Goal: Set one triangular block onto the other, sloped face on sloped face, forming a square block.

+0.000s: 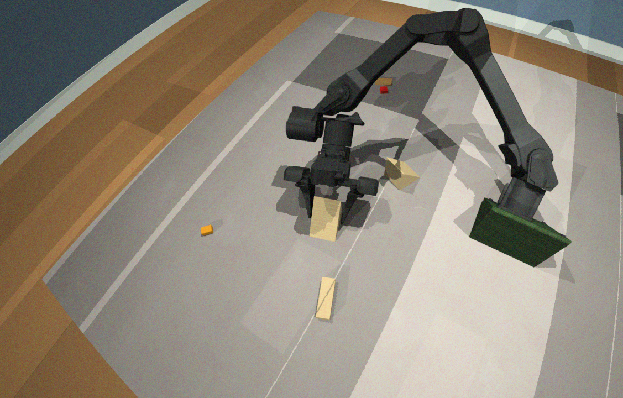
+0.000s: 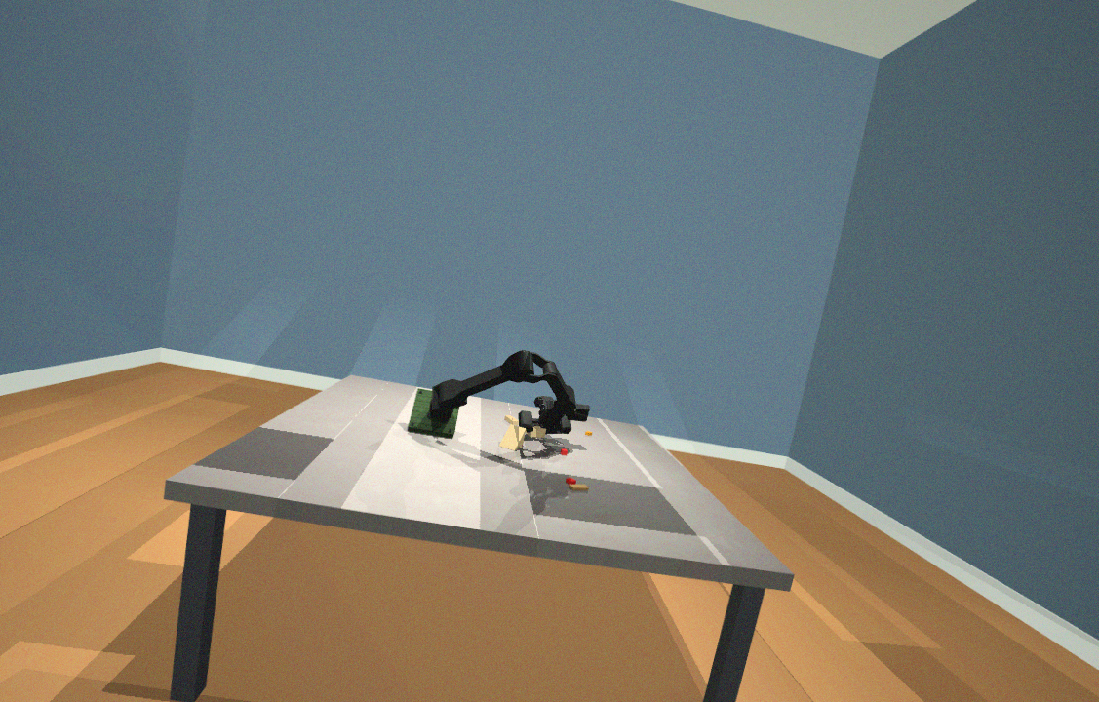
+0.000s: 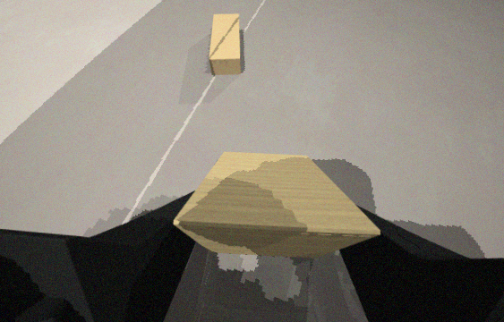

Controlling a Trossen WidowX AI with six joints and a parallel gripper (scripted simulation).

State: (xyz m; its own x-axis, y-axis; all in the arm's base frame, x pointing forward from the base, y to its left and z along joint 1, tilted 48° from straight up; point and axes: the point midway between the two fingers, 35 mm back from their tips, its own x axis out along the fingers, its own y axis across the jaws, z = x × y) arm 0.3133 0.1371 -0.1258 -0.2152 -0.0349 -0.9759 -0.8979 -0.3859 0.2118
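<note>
My gripper tip is 100 mm past the pale yellow flat bar, 120 mm to the right of it and 10 mm above it. Round my gripper tip: red cube: 110 mm ahead, 170 mm to the right; then small orange block: 200 mm ahead, 170 mm to the left, 10 mm below.
</note>
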